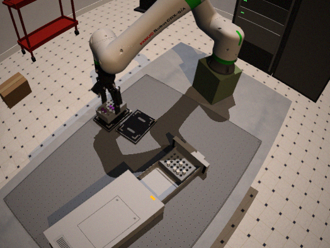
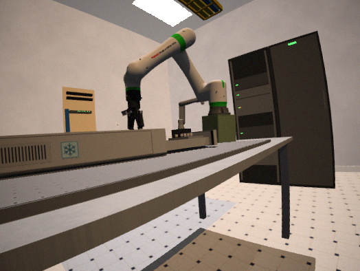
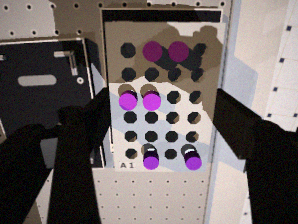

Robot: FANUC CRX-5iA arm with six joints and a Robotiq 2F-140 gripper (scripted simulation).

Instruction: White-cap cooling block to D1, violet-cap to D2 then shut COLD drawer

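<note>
My hand is 30 mm above the cooling block. The rest, counted from my hand: drawer (410 mm to the left, 110 mm ahead, 50 mm below); deck slot D2 (80 mm below); deck slot D1 (140 mm to the left, 80 mm below, 20 mm behind).
</note>
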